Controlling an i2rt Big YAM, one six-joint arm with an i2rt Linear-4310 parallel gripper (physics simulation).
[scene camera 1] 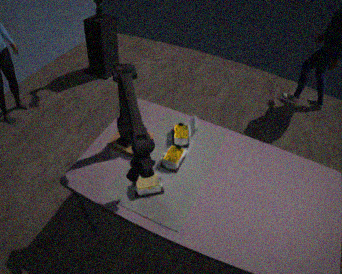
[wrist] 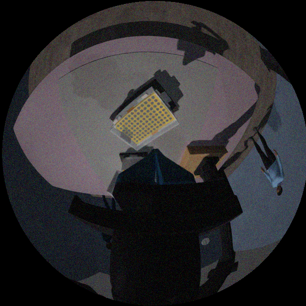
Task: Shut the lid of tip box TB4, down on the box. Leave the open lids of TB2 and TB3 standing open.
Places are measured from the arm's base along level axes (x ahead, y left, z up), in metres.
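Pixels of known places: arm's base, origin of the base link: (scene camera 1: 127,139).
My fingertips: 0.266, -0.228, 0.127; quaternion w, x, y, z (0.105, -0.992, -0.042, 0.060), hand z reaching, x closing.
Ahead of a thing's pixels: the offset from my fingertips to its middle, as dx, dy, dz. "spot": to the spot under its first point. Level surfaces: height alone.
The tip box nearest my gripper, taken as TB4 @(+0.012, +0.018, -0.101) (scene camera 1: 149,186) (wrist: 145,119), stands upright on the mat. Its yellow tip rack looks pale in the scene view, as if under a clear lid lying down over it; I cannot tell whether the lid is fully seated. Two more boxes, one in the middle (scene camera 1: 173,158) and one farther back @(spot: +0.004, +0.422, -0.109) (scene camera 1: 181,134), show bright yellow racks. A clear lid @(spot: +0.053, +0.493, -0.058) (scene camera 1: 194,124) stands upright beside the back box. Labels are unreadable. My gripper (scene camera 1: 145,175) (wrist: 155,152) is shut and empty, close above the near box's edge; contact is unclear.
A grey mat @(dz -0.166) (scene camera 1: 175,207) (wrist: 90,102) lies under the boxes on the pink table @(dz -0.169) (scene camera 1: 270,190) (wrist: 37,125). An orange-brown base block (scene camera 1: 123,146) (wrist: 191,162) is by the arm. Grey parts of another box (wrist: 134,156) show beside the gripper. People stand beyond the table.
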